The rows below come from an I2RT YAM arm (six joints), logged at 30 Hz.
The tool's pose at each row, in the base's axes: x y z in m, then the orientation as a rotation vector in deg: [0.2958 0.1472 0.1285 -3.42 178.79 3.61]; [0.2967 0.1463 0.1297 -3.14 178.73 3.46]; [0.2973 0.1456 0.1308 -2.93 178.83 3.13]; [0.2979 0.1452 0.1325 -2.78 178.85 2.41]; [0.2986 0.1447 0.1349 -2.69 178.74 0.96]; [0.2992 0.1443 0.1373 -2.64 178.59 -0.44]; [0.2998 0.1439 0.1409 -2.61 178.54 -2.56]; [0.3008 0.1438 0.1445 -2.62 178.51 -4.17]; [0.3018 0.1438 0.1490 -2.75 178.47 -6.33]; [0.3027 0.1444 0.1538 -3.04 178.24 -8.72]
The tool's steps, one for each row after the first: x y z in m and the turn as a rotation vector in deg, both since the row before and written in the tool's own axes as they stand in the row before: [-0.0009 -0.0009 -0.0012 0.10 -0.07 0.18]; [-0.0006 -0.0007 -0.0011 0.21 0.09 0.14]; [-0.0006 -0.0004 -0.0017 0.46 0.01 0.09]; [-0.0007 -0.0005 -0.0024 0.93 -0.11 0.05]; [-0.0006 -0.0004 -0.0024 0.90 -0.14 0.02]; [-0.0007 -0.0004 -0.0036 1.36 -0.01 0.00]; [-0.0011 -0.0002 -0.0036 1.03 0.02 -0.02]; [-0.0011 -0.0002 -0.0045 1.38 0.04 -0.10]; [-0.0010 0.0002 -0.0048 1.54 -0.11 -0.20]
